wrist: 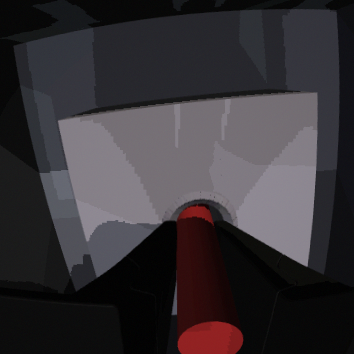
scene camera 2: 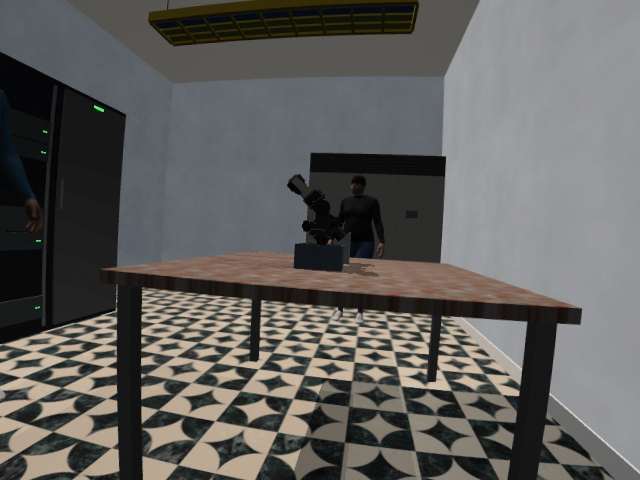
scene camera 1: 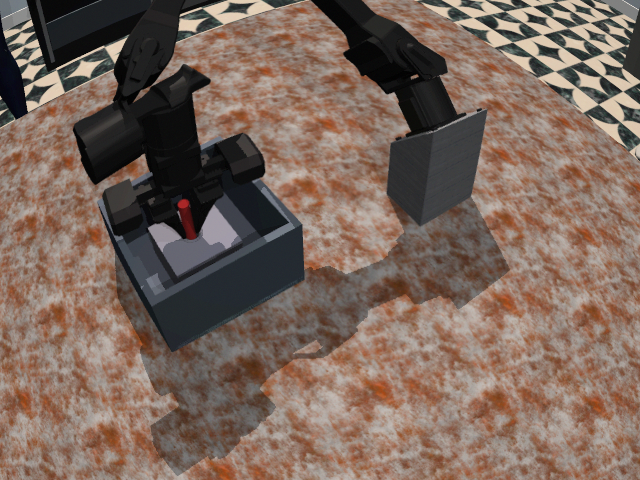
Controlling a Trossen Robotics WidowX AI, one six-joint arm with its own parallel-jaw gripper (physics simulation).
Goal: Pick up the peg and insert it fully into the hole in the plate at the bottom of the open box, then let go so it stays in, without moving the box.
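Frame: origin at the arm's base, x ahead, y left, z up, level; millimetres.
Seen in the pictures: gripper, fingertip midpoint: point(wrist: 194, 231) point(scene camera 1: 190, 233); arm's base at its link origin: point(scene camera 2: 342, 238) point(scene camera 1: 437, 125).
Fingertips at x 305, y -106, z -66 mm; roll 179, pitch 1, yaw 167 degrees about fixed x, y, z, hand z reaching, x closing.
Offsets run from my fingertips to a thing's top centre. "spot": to the spot under its first point. Level surfaces: height alone.
A red peg @[dy -1, dx +0, dz +50 mm] point(scene camera 1: 187, 221) point(wrist: 200, 280) stands slightly tilted between the fingers of my gripper point(scene camera 1: 190, 227) point(wrist: 194, 231), which is shut on it inside the open box. The blue-grey box @[dy -1, dx -3, dz +37 mm] point(scene camera 1: 237, 286) point(scene camera 2: 318, 257) stands on the table. A light grey plate @[dy -1, dx -3, dz +0 mm] point(scene camera 1: 199, 260) point(wrist: 115, 165) lies at its bottom. The peg's lower end is at the hole @[spot: dy -5, dx -13, dz -1 mm] point(wrist: 225, 212), and the dark far rim of the hole shows beyond the peg in the wrist view. How deep the end sits is hidden. The peg's upper part sticks up above the fingers.
A grey angled panel point(scene camera 1: 439, 170), carried on a second dark arm part point(scene camera 1: 426, 103), stands right of the box in scene camera 1. The box walls rise closely around the gripper. The table @[dz -61 mm] point(scene camera 1: 465, 372) point(scene camera 2: 289, 281) has a mottled orange top. A person point(scene camera 2: 360, 217) stands behind it.
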